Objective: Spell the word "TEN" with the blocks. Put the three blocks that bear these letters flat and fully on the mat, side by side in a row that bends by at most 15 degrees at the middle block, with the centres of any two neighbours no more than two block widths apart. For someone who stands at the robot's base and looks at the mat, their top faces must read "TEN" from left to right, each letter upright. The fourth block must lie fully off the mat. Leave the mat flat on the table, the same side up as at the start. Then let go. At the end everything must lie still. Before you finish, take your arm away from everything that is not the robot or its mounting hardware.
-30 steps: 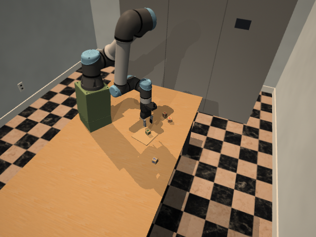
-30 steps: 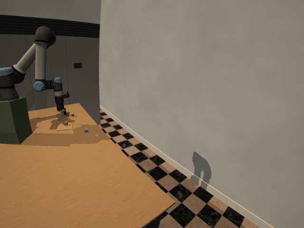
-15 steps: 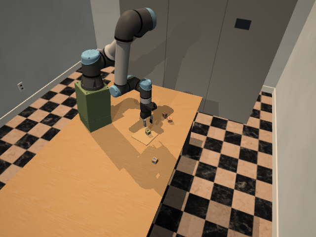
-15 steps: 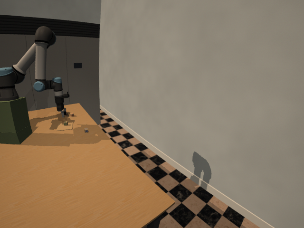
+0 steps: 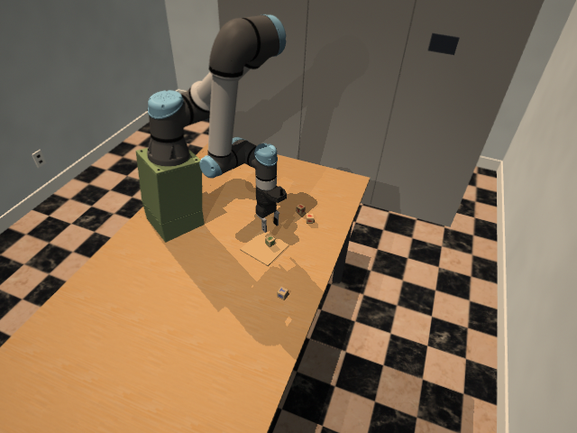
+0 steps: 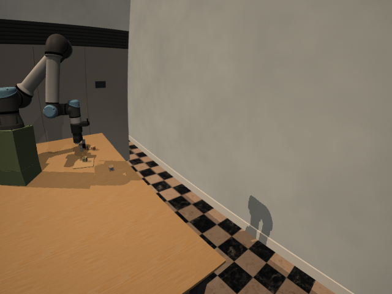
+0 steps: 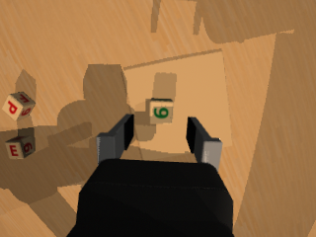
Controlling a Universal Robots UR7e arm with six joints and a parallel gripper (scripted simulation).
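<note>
My hand is 11 cm above the mat, 2 cm to the left of it and 2 cm past it.
</note>
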